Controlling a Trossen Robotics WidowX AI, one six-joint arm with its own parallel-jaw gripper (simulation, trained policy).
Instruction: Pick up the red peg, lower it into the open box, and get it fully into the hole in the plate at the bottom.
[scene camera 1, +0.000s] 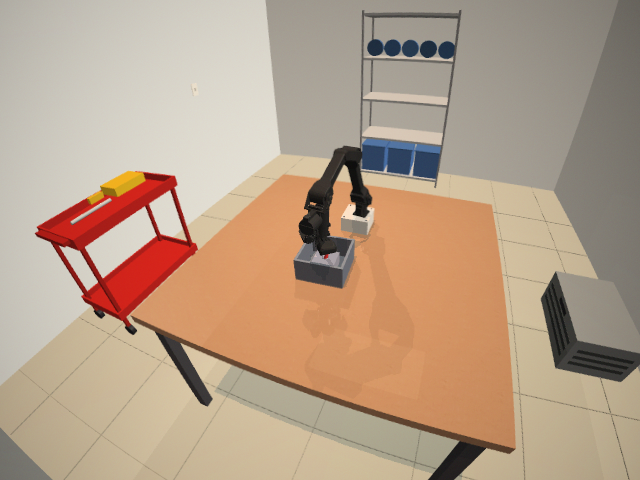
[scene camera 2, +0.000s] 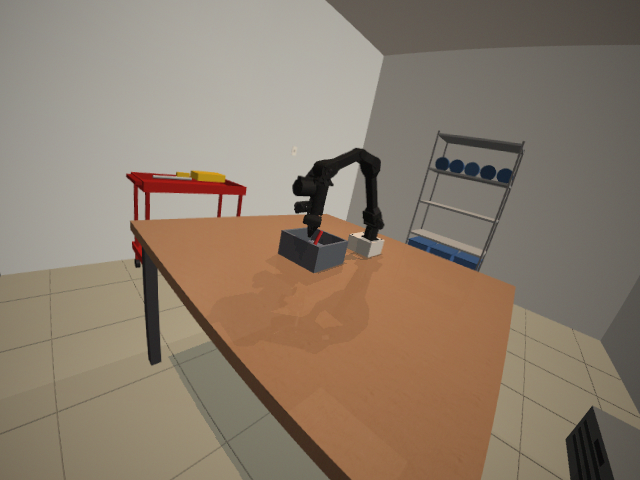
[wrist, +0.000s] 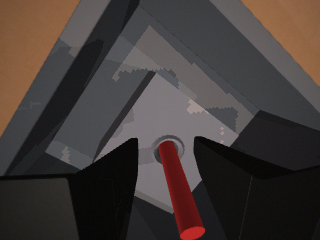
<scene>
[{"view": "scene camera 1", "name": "grey box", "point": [305, 270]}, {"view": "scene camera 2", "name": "my gripper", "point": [309, 235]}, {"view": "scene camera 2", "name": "grey box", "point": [294, 244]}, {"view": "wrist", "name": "my gripper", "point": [166, 144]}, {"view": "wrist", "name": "grey box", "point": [230, 65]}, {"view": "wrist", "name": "plate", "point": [157, 111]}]
</scene>
